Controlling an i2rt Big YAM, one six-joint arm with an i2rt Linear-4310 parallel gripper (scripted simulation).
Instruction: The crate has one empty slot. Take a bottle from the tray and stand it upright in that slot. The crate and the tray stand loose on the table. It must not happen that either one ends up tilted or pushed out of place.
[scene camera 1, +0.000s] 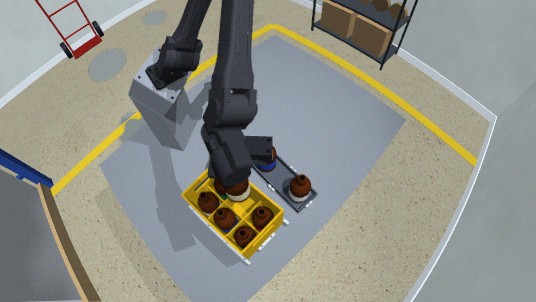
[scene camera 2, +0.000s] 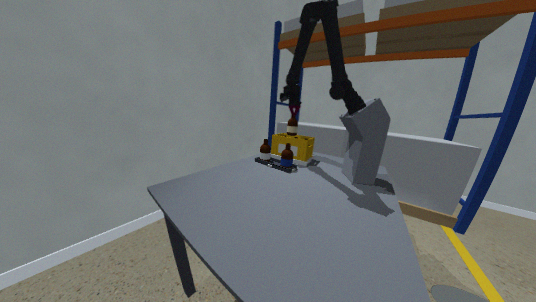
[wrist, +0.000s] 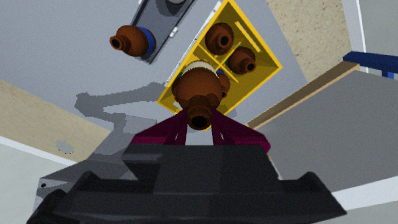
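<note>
My gripper, visible (wrist: 199, 111). Dark tray (scene camera 1: 279, 178), visible.
</note>
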